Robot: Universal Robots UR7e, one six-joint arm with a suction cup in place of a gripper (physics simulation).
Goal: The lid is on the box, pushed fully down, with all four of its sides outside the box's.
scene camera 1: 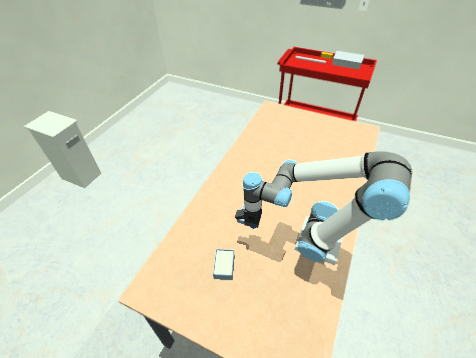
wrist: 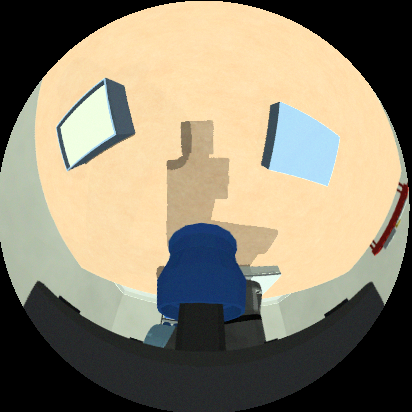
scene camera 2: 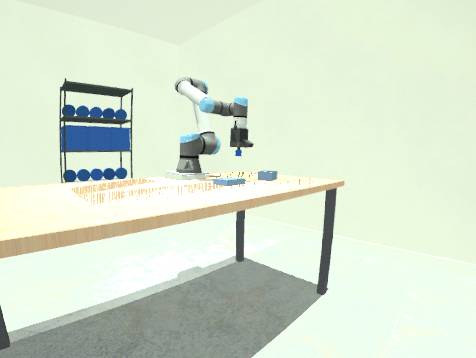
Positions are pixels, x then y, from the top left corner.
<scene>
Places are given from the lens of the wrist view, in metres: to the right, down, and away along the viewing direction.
my suction cup [wrist: 201, 267]: 0.00, 0.02, 0.04
light blue lid [wrist: 297, 144]: 0.12, -0.08, 0.13
The marked spots on the light blue lid and my suction cup are 0.18 m apart.
</scene>
